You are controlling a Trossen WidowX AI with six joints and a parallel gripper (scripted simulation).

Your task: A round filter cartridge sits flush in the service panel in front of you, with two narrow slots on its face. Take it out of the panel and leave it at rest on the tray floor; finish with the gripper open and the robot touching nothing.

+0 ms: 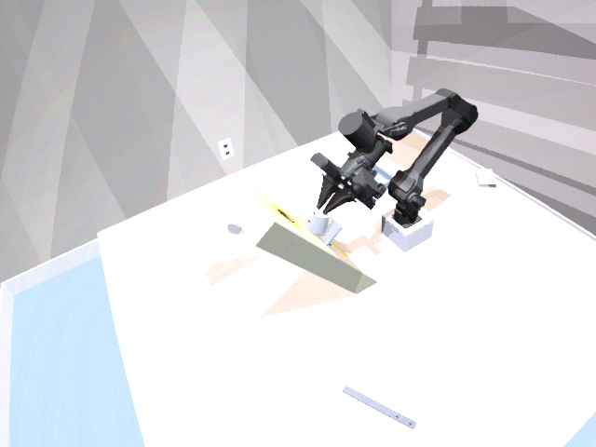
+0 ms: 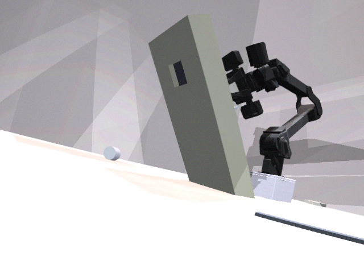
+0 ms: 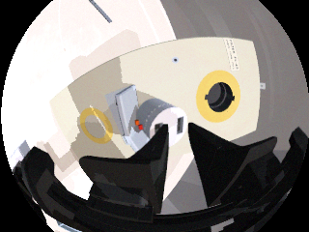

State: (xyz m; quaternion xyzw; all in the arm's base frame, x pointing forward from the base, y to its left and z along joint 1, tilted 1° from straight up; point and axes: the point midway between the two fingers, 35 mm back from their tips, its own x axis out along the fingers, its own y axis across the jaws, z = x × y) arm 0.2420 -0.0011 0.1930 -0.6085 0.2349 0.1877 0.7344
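Right now my gripper tip is 2 cm above the round filter cartridge and 1 cm short of it. Also, from my gripper tip: service panel (5 cm below, 5 cm ahead); blue tray (34 cm behind, 28 cm to the right, 23 cm below); grey hatch flap (7 cm below).
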